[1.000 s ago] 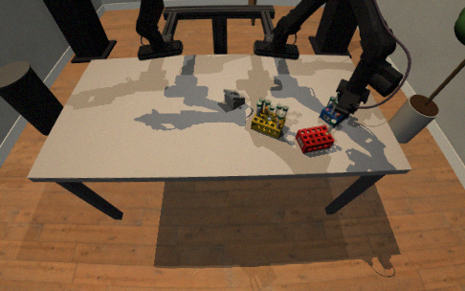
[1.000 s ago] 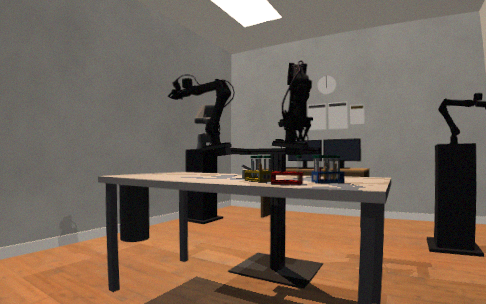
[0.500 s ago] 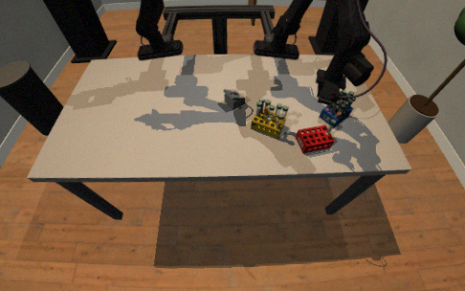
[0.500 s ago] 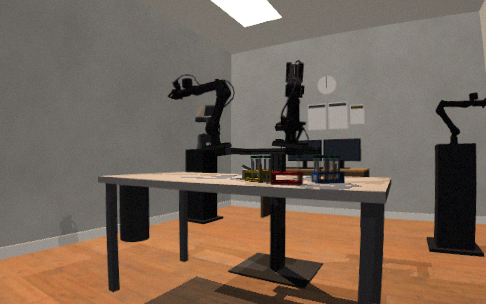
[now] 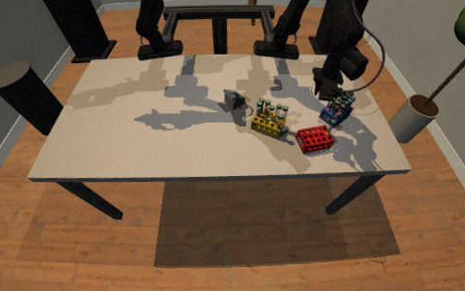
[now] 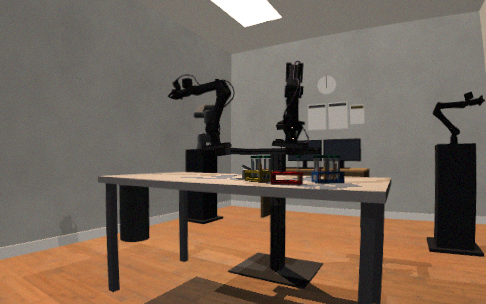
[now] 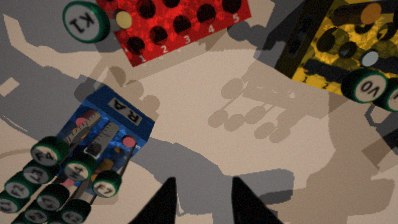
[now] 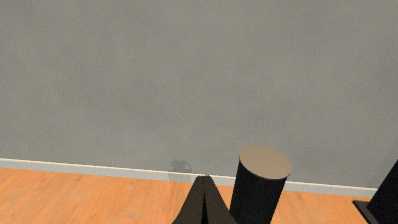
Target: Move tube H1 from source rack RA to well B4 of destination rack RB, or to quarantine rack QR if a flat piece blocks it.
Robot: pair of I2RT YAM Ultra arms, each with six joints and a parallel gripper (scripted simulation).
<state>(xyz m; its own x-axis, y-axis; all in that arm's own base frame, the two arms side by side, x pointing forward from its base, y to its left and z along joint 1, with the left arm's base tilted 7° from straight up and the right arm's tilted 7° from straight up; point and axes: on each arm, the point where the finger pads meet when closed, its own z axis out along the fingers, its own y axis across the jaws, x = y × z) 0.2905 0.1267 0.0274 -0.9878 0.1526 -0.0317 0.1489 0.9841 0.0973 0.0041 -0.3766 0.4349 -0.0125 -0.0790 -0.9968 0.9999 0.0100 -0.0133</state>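
Now: the tube 200 mm to the left of my left hand, 120 mm below it and 90 mm behind it. Round my left hand: blue rack RA: 170 mm below, 150 mm to the left, 60 mm behind; red rack QR: 170 mm below, 90 mm ahead, 10 mm to the left; yellow rack RB: 180 mm to the right, 170 mm below, 10 mm ahead.
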